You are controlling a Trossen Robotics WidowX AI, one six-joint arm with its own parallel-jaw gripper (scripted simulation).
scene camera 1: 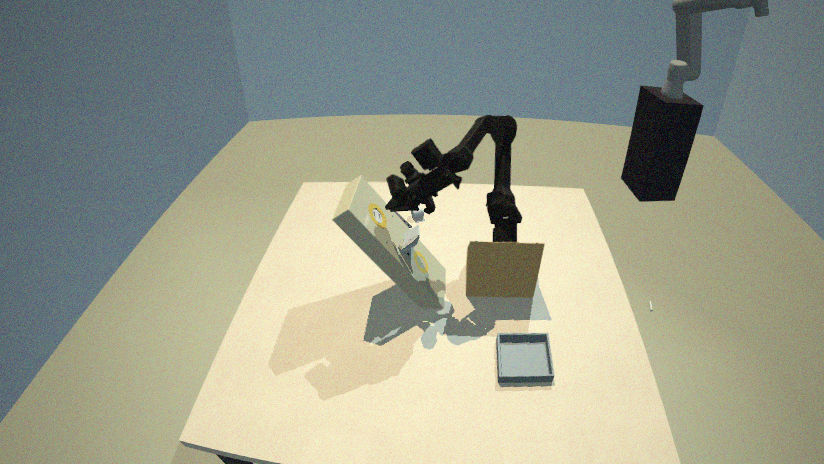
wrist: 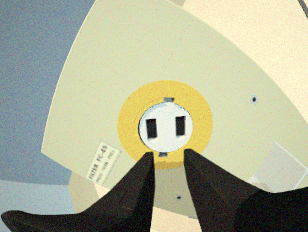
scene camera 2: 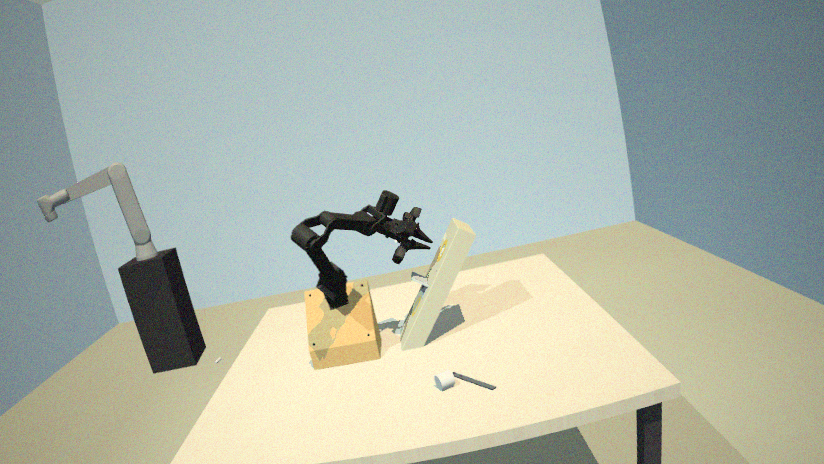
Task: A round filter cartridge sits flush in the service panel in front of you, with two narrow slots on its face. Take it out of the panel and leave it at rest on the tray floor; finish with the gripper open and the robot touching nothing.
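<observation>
Visible here: a round white filter cartridge; a cream service panel; my gripper, which appears in the wrist view too.
</observation>
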